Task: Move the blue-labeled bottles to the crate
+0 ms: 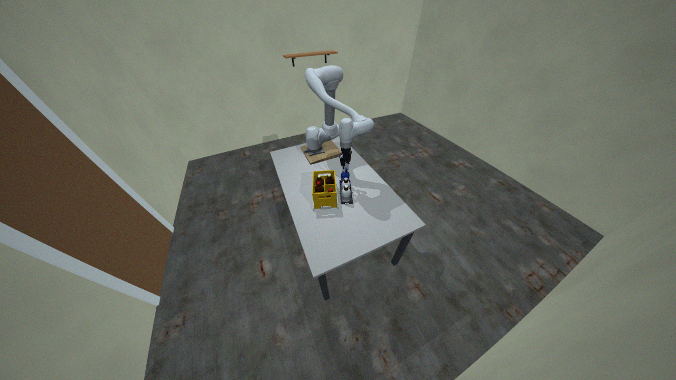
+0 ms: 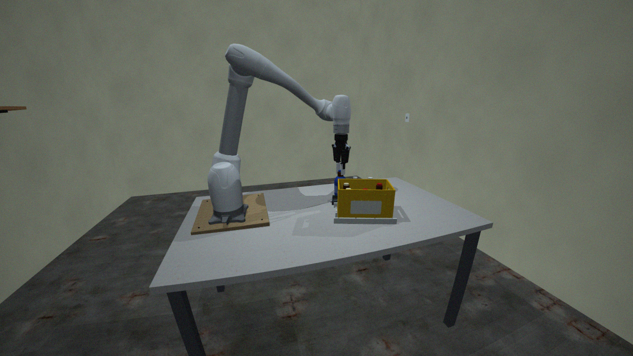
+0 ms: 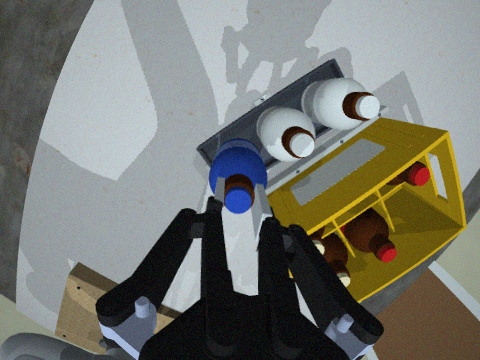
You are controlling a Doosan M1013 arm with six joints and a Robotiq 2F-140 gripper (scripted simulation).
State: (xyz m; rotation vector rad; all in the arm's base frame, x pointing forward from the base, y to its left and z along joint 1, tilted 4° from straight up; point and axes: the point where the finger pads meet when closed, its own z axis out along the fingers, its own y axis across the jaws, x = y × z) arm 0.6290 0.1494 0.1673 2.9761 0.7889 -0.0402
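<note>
Right now the blue-labeled bottle is 9 cm below my hand. Also, from my hand: yellow crate: 21 cm to the right, 13 cm below, 7 cm ahead.
</note>
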